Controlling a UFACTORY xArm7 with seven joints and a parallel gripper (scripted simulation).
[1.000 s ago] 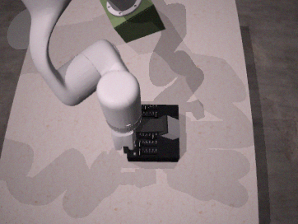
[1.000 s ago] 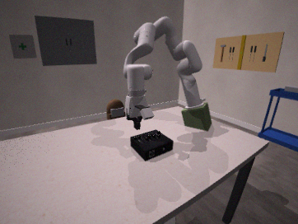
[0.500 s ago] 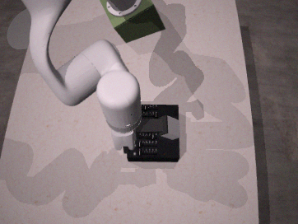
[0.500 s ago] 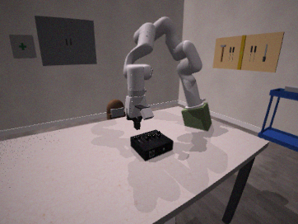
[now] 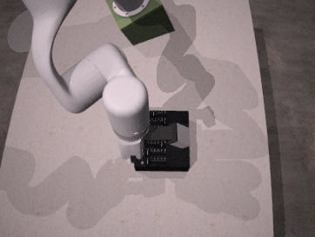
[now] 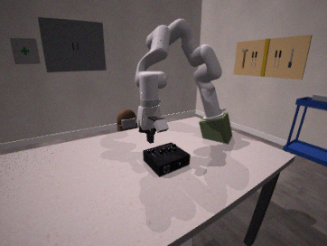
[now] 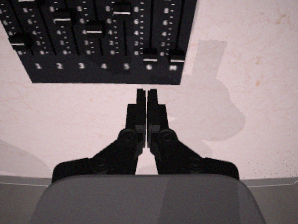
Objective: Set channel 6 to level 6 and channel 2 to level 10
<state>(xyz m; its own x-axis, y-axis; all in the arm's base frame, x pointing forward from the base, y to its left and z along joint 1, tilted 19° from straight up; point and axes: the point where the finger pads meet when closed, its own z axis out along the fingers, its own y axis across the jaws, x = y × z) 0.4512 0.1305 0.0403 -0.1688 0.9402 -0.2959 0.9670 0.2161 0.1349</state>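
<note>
Now: hand 50 mm above the channel 6 fader cap and 30 mm to the right of it. The rest, counted from my hand: channel 5 fader cap: 60 mm to the left, 50 mm below, 30 mm behind; then channel 3 fader cap: 70 mm behind, 50 mm to the left, 50 mm below; then channel 4 fader cap: 50 mm below, 50 mm behind, 40 mm to the left.
</note>
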